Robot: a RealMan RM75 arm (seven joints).
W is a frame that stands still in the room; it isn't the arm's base.
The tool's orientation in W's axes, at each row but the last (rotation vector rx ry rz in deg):
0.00, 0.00, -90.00
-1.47, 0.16, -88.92
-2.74, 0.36, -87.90
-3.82, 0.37, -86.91
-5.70, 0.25, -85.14
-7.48, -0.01, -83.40
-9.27, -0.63, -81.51
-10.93, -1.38, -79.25
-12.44, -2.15, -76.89
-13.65, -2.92, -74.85
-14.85, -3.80, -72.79
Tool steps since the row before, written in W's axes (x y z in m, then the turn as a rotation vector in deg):
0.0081, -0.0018, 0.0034, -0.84, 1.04, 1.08
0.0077, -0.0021, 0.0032, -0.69, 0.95, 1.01
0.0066, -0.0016, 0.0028, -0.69, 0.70, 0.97
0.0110, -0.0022, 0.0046, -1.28, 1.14, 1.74
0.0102, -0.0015, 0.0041, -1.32, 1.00, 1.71
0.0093, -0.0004, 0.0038, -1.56, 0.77, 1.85
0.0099, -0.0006, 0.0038, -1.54, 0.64, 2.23
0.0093, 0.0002, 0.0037, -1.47, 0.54, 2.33
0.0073, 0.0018, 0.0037, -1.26, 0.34, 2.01
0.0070, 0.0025, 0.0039, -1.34, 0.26, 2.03
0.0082, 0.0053, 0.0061, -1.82, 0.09, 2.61
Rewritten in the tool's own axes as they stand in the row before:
0.0018, 0.0081, 0.0034, -1.04, -0.84, 1.08
0.0023, 0.0076, 0.0033, -0.95, -0.69, 1.01
0.0019, 0.0064, 0.0030, -0.70, -0.70, 0.96
0.0030, 0.0106, 0.0050, -1.14, -1.30, 1.72
0.0026, 0.0097, 0.0046, -1.01, -1.35, 1.68
0.0018, 0.0088, 0.0045, -0.80, -1.62, 1.78
0.0025, 0.0093, 0.0046, -0.63, -1.66, 2.14
0.0020, 0.0087, 0.0046, -0.50, -1.62, 2.23
0.0005, 0.0069, 0.0047, -0.31, -1.42, 1.91
0.0001, 0.0068, 0.0050, -0.25, -1.52, 1.90
-0.0013, 0.0083, 0.0079, -0.13, -2.11, 2.38

